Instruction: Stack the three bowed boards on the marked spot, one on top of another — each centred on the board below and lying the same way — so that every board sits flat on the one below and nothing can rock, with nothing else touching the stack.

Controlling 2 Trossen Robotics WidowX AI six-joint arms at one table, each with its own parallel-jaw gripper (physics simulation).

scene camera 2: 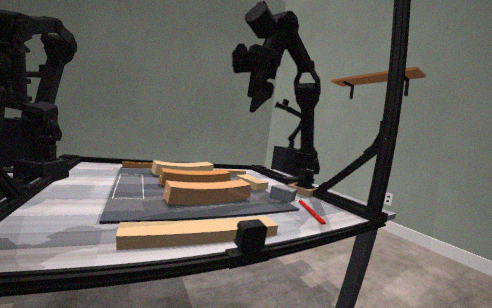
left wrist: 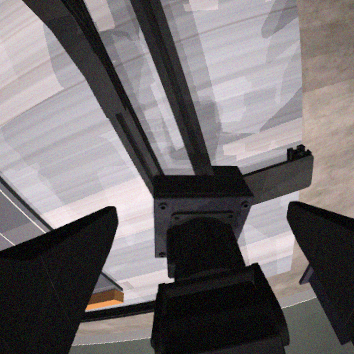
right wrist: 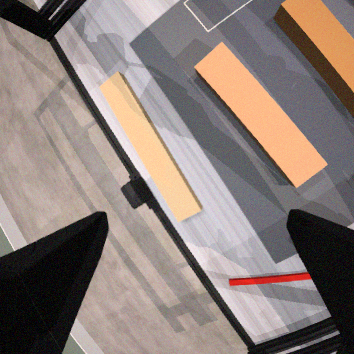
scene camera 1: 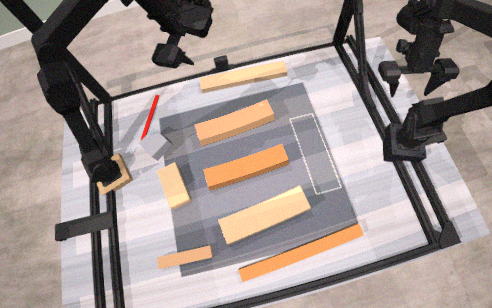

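Seen in the pictures: left gripper, fingertip midpoint: (scene camera 2: 17, 139) (left wrist: 202, 212) (scene camera 1: 408, 95); right gripper, fingertip midpoint: (scene camera 2: 250, 105) (right wrist: 198, 219) (scene camera 1: 199, 47); left arm's base, origin of the base link: (scene camera 2: 42, 159) (left wrist: 199, 231) (scene camera 1: 408, 139); right arm's base, origin of the base link: (scene camera 2: 304, 186) (scene camera 1: 109, 173).
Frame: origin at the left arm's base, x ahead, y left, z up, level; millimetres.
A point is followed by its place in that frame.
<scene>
Three bowed boards lie apart on the dark mat: a light orange one (scene camera 1: 235, 122) {x 505, y -2, z -9 mm} (scene camera 2: 207, 193) {x 505, y -42, z -22 mm} (right wrist: 262, 117) {x 517, y -6, z -9 mm}, an orange one (scene camera 1: 246, 167) {x 451, y 135, z -8 mm} (scene camera 2: 195, 177) {x 454, y 101, z -18 mm} and a pale one (scene camera 1: 265, 215) {x 383, y 260, z -9 mm} (scene camera 2: 182, 167) {x 386, y 221, z -14 mm}. In scene camera 2 their upper faces dip in the middle. The marked spot, a white outline (scene camera 1: 303, 156) {x 292, y 67, z -50 mm} (scene camera 2: 143, 186) {x 304, y 44, z -51 mm}, lies bare to their right in scene camera 1. My right gripper (right wrist: 198, 219) {x 583, y -80, z 213 mm} is open and empty, high over the table's back edge in scene camera 1. My left gripper (scene camera 1: 410, 94) {x 24, y -102, z 69 mm} (left wrist: 202, 212) {x 24, y -102, z 69 mm} is open and empty above the right frame rail, away from the boards.
A pale bar (scene camera 1: 243, 77) {x 511, y -189, z -33 mm} (scene camera 2: 195, 235) {x 501, y -232, z -39 mm} (right wrist: 150, 145) {x 517, y -194, z -33 mm} lies behind the mat (scene camera 1: 182, 115) {x 694, y -32, z -51 mm}. A pale block (scene camera 1: 174, 186) {x 650, y 212, z -24 mm}, a grey block (scene camera 1: 155, 145) {x 739, y 97, z -16 mm} and a red stick (scene camera 1: 150, 117) {x 805, y -14, z -51 mm} (scene camera 2: 312, 212) {x 805, y -38, z -51 mm} (right wrist: 270, 279) {x 807, y -25, z -52 mm} lie left. A small strip (scene camera 1: 185, 256) {x 579, y 394, z -36 mm} and a long orange strip (scene camera 1: 300, 252) {x 282, y 339, z -33 mm} lie in front.
</scene>
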